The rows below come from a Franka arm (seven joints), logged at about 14 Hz.
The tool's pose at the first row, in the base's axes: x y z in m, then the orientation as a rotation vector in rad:
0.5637, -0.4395, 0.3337, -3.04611, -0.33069, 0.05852
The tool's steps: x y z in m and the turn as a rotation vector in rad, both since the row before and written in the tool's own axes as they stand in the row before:
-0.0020, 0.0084, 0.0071, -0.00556, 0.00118, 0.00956
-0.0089, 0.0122, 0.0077, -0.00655, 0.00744, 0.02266
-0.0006, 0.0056, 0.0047, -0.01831, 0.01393, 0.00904
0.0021, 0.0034, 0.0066, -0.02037, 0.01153, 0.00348
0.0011, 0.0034, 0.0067, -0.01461, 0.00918, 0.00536
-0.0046, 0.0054, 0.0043, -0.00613, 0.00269, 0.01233
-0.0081, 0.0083, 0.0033, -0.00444, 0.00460, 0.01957
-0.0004, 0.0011, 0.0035, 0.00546, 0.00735, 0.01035
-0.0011, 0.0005, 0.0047, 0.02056, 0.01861, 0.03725
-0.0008, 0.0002, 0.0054, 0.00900, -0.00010, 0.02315
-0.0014, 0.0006, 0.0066, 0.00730, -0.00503, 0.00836
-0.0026, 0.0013, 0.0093, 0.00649, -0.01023, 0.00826
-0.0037, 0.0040, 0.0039, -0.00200, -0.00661, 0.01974
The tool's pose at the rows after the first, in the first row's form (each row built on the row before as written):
0.5632, -0.4476, 0.3260, -3.05324, -0.31676, 0.05646
0.5566, -0.4608, 0.3177, -3.06298, -0.28246, 0.04539
0.5569, -0.4661, 0.3126, -3.08154, -0.26973, 0.02204
0.5594, -0.4688, 0.3058, -3.10135, -0.26574, 0.00167
0.5610, -0.4718, 0.2990, -3.11577, -0.25834, -0.01445
0.5574, -0.4778, 0.2946, -3.12310, -0.23949, -0.01932
0.5507, -0.4872, 0.2911, -3.12919, -0.20910, -0.02693
0.5505, -0.4883, 0.2876, -3.12410, -0.19258, -0.03774
0.5496, -0.4889, 0.2829, -3.10461, -0.13364, -0.06404
0.5490, -0.4890, 0.2775, -3.09651, -0.09770, -0.06249
0.5479, -0.4894, 0.2708, -3.08974, -0.08496, -0.05394
0.5457, -0.4904, 0.2614, -3.08395, -0.07263, -0.03746
0.5423, -0.4943, 0.2572, -3.08655, -0.04246, -0.02649

